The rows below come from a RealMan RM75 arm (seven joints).
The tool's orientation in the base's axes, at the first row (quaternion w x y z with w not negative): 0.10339 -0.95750 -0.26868 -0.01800
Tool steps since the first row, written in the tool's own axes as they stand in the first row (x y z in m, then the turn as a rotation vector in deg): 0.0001 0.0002 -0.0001 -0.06 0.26 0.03; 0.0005 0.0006 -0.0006 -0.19 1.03 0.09; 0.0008 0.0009 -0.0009 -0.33 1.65 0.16; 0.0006 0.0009 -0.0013 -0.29 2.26 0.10; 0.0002 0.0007 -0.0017 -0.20 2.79 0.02; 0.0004 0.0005 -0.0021 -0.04 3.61 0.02; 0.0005 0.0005 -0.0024 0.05 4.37 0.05; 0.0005 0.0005 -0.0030 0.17 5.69 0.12; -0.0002 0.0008 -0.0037 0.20 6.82 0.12; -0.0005 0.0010 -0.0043 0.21 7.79 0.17; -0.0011 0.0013 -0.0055 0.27 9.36 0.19; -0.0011 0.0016 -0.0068 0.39 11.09 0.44
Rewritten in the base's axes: 0.0002 -0.0001 0.0001 0.08 -0.24 -0.08; 0.0008 -0.0004 0.0005 0.37 -0.94 -0.30; 0.0012 -0.0005 0.0008 0.57 -1.51 -0.50; 0.0010 -0.0007 0.0012 0.92 -2.01 -0.55; 0.0006 -0.0008 0.0015 1.27 -2.43 -0.56; 0.0006 -0.0006 0.0020 1.84 -3.03 -0.70; 0.0007 -0.0007 0.0023 2.31 -3.61 -0.87; 0.0007 -0.0008 0.0029 3.09 -4.64 -1.17; 0.0003 -0.0015 0.0034 3.70 -5.56 -1.38; 0.0002 -0.0020 0.0040 4.21 -6.36 -1.61; -0.0002 -0.0028 0.0050 5.08 -7.63 -1.92; 0.0000 -0.0033 0.0062 6.07 -8.96 -2.48
